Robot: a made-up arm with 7 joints.
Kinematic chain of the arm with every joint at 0, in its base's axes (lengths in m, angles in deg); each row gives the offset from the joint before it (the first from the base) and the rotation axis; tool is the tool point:
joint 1: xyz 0 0 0 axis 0 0.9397 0.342
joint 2: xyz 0 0 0 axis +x
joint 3: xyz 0 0 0 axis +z
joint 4: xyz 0.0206 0 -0.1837 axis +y
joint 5: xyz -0.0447 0 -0.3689 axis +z
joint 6: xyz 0 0 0 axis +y
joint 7: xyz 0 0 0 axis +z
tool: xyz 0 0 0
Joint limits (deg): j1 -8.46..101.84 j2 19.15..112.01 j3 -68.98..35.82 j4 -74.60..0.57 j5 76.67..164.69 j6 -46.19..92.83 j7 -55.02..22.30
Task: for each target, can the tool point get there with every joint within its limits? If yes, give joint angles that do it. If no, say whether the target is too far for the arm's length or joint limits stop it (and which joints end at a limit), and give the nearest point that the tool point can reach.
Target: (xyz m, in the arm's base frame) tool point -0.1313 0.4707 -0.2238
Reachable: yes | joints 50.13 84.76 -36.85 -45.22 103.64 20.03 8.16
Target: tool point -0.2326 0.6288 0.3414
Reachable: no: too far | nearest point -0.1739 0.4672 0.2390 | short by 0.200 m
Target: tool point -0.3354 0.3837 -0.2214
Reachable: yes | joints 56.65 48.37 16.23 -19.74 129.48 44.90 -6.66
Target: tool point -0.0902 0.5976 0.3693
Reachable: no: too far | nearest point -0.0853 0.4956 0.2296 | short by 0.173 m
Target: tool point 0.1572 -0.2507 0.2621
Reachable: no: joint limits stop it (at a limit: joint 1, joint 2, joint 3, joint 4) | nearest point 0.2592 0.2071 0.3580 | short by 0.479 m
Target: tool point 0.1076 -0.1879 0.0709
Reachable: no: joint limits stop it (at a limit: joint 1, joint 2, joint 4) | nearest point 0.2751 -0.1729 -0.3643 | short by 0.467 m
